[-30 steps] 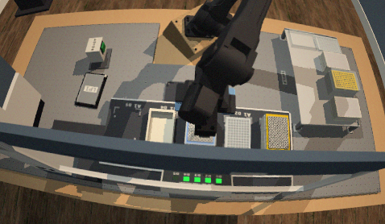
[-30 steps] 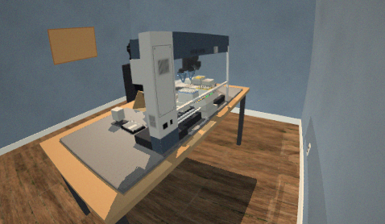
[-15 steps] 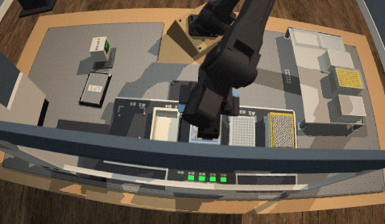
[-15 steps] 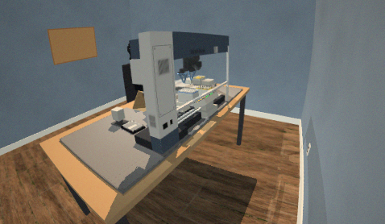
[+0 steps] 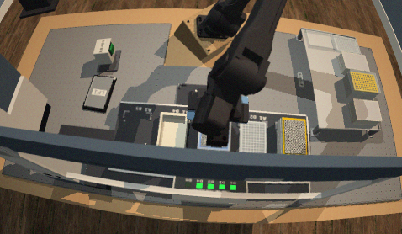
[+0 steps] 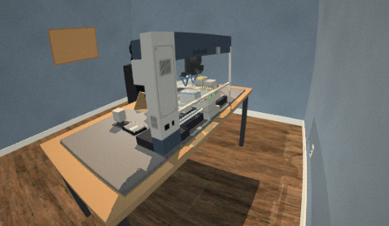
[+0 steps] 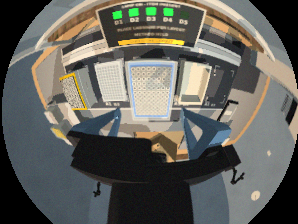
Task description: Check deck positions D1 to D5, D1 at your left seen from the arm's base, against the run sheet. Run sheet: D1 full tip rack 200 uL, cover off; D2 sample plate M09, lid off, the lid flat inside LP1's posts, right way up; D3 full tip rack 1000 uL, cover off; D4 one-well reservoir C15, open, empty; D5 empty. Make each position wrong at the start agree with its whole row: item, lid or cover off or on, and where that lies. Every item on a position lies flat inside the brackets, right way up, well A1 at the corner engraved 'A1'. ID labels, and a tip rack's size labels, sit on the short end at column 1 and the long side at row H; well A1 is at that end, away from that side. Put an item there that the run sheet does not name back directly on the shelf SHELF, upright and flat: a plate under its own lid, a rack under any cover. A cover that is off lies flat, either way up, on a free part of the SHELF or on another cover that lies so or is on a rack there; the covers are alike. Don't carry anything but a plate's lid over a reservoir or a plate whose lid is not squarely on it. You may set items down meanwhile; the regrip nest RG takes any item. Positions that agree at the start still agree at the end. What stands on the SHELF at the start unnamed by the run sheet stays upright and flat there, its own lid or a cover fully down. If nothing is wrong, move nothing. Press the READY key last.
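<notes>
Now: the blue-framed tip rack 1 cm to the right of my hand and 9 cm below it. The rest, counted from my hand: white well plate: 2 cm ahead, 12 cm to the left, 15 cm below; then regrip nest: 16 cm behind, 4 cm to the right, 20 cm below; then yellow-framed tip rack: 3 cm ahead, 24 cm to the left, 11 cm below.
</notes>
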